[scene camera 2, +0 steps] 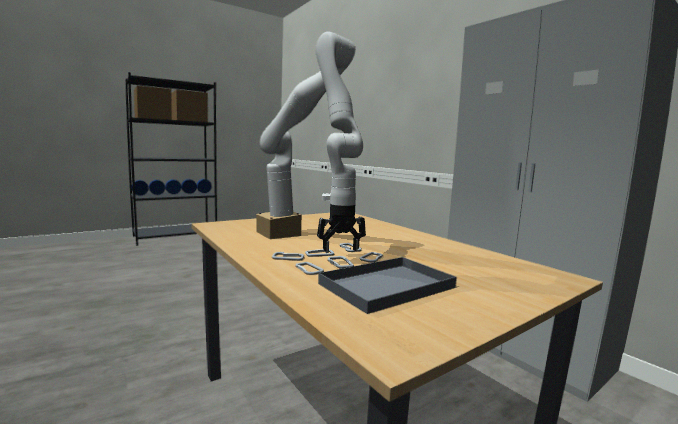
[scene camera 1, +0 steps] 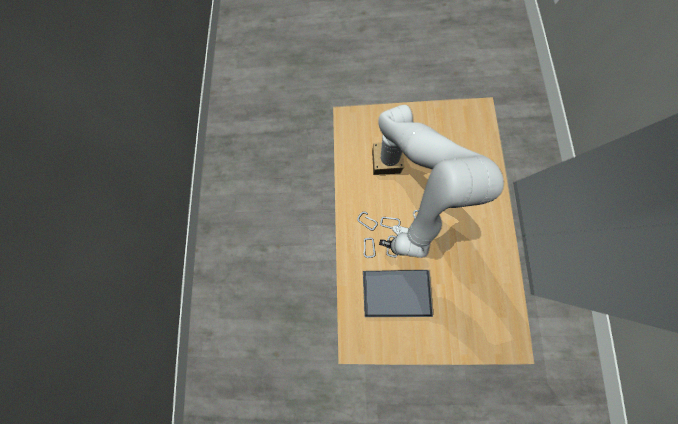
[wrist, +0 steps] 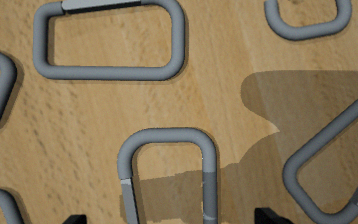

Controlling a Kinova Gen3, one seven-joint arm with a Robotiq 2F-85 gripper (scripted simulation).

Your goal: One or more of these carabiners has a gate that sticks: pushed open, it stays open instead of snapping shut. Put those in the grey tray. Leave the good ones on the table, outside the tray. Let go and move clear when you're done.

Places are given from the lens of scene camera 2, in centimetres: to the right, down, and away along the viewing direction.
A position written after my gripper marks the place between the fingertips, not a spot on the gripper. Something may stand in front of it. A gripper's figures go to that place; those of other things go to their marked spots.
my gripper (scene camera 2: 341, 251): 1, 12, 108
grey tray (scene camera 2: 356, 285): 4, 19, 91
